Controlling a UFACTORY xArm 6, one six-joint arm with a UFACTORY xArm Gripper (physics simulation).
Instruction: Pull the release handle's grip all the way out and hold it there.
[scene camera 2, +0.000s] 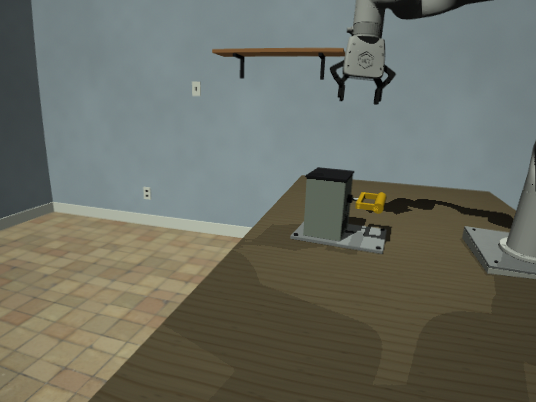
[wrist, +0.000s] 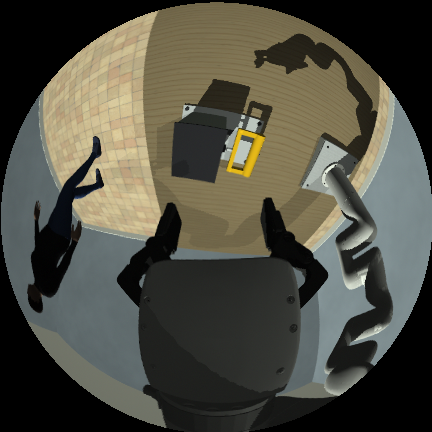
My gripper shows in scene camera 2 and in the wrist view. The same spot on a grey base plate: (wrist: 234, 120) is (scene camera 2: 356, 227). The same spot on my gripper: (wrist: 281, 243) is (scene camera 2: 376, 85).
